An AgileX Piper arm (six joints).
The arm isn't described. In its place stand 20 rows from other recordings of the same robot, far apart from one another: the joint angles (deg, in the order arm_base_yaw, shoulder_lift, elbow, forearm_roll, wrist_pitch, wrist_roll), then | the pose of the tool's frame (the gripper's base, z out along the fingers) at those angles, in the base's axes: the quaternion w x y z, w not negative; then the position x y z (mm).
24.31 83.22 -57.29 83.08 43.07 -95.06 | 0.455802 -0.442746 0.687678 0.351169 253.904 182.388 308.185
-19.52 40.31 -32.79 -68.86 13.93 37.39 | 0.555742 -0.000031 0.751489 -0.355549 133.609 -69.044 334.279
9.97 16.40 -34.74 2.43 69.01 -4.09 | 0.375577 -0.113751 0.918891 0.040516 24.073 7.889 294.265
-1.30 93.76 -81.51 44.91 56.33 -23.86 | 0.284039 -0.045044 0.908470 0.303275 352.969 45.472 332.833
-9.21 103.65 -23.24 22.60 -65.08 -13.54 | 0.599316 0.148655 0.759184 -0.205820 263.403 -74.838 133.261
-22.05 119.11 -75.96 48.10 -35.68 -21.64 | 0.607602 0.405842 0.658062 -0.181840 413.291 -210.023 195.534
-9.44 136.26 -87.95 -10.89 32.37 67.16 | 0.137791 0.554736 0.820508 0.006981 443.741 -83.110 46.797
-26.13 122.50 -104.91 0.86 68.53 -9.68 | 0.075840 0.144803 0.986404 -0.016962 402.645 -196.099 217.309
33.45 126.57 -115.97 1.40 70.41 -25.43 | 0.120611 -0.485499 0.865637 0.020407 393.472 262.450 235.915
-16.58 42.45 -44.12 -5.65 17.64 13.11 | 0.633938 0.171576 0.751671 -0.060627 146.355 -46.407 375.855
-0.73 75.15 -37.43 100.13 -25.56 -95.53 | 0.439463 0.144919 0.868769 -0.176382 252.606 -41.872 238.621
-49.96 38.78 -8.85 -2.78 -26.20 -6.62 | 0.625483 0.236870 0.658086 -0.345812 86.181 -99.532 246.176
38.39 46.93 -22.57 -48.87 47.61 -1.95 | 0.283613 -0.506876 0.764204 -0.280417 127.404 36.355 231.223
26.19 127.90 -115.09 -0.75 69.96 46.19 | 0.089696 0.171106 0.979460 0.057752 426.396 208.474 220.879
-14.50 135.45 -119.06 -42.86 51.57 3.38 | 0.184464 -0.011381 0.917997 -0.350893 494.798 -178.048 203.212
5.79 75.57 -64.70 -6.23 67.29 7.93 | 0.151424 0.005033 0.987843 -0.034821 244.784 15.665 315.718
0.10 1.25 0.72 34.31 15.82 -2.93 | 0.601907 0.151802 0.750994 0.225105 56.236 14.082 187.119
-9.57 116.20 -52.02 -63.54 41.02 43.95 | 0.019058 0.000545 0.948096 -0.317413 305.657 -105.757 82.656
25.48 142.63 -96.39 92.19 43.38 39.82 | 0.252550 -0.582427 -0.624893 -0.454429 426.498 272.432 73.129
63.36 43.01 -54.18 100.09 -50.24 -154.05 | 0.697505 -0.341483 0.599189 -0.194545 112.616 70.896 439.236
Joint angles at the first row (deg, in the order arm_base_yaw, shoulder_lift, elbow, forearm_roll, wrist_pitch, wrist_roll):
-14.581 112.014 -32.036 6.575 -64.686 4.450
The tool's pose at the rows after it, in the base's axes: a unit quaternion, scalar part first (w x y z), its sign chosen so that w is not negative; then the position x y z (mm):
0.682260 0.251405 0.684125 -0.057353 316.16 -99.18 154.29
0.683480 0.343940 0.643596 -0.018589 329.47 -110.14 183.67
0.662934 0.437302 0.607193 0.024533 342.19 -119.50 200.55
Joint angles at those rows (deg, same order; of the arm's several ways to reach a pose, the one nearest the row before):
-14.580 107.370 -35.953 11.642 -63.262 10.733
-14.581 103.686 -41.566 18.566 -54.720 16.589
-14.581 102.494 -47.191 26.669 -46.250 21.098

